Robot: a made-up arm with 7 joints. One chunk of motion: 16 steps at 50 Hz.
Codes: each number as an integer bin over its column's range. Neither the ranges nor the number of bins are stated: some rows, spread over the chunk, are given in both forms.
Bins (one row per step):
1: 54 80 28 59 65 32
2: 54 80 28 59 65 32
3: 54 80 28 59 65 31
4: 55 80 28 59 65 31
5: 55 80 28 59 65 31
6: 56 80 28 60 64 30
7: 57 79 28 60 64 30
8: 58 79 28 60 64 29
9: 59 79 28 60 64 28
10: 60 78 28 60 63 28
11: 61 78 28 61 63 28
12: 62 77 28 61 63 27
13: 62 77 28 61 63 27
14: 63 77 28 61 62 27
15: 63 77 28 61 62 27
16: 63 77 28 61 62 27
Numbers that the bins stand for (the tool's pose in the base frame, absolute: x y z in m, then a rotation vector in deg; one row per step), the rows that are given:
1: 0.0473 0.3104 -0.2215 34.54 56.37 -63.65
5: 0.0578 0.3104 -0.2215 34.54 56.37 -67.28
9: 0.0998 0.2999 -0.2215 38.18 52.73 -78.19
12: 0.1313 0.2789 -0.2215 41.82 49.09 -81.83
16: 0.1418 0.2789 -0.2215 41.82 45.46 -81.83
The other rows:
2: 0.0473 0.3104 -0.2215 34.54 56.37 -63.65
3: 0.0473 0.3104 -0.2215 34.54 56.37 -67.28
4: 0.0578 0.3104 -0.2215 34.54 56.37 -67.28
6: 0.0683 0.3104 -0.2215 38.18 52.73 -70.92
7: 0.0788 0.2999 -0.2215 38.18 52.73 -70.92
8: 0.0893 0.2999 -0.2215 38.18 52.73 -74.56
10: 0.1103 0.2894 -0.2215 38.18 49.09 -78.19
11: 0.1208 0.2894 -0.2215 41.82 49.09 -78.19
13: 0.1313 0.2789 -0.2215 41.82 49.09 -81.83
14: 0.1418 0.2789 -0.2215 41.82 45.46 -81.83
15: 0.1418 0.2789 -0.2215 41.82 45.46 -81.83

